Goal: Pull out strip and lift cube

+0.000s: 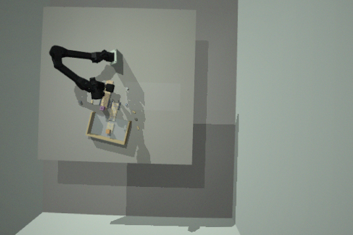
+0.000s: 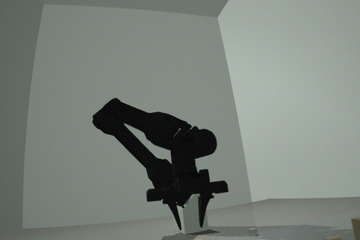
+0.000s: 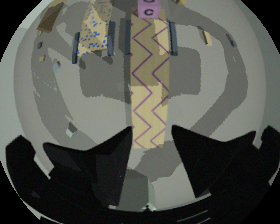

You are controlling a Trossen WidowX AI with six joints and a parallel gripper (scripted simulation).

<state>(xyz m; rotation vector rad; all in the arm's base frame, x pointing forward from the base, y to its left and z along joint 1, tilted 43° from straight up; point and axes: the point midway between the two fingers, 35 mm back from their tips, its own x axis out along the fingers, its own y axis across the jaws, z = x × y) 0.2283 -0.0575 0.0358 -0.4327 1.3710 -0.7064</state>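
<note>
Right now my gripper tip is 17 cm short of the purple labelled cube, 4 cm to the left of it and 2 cm above it. Also, from my gripper tip: blue-dotted strip 20 cm ahead, 5 cm to the left, 4 cm below.
</note>
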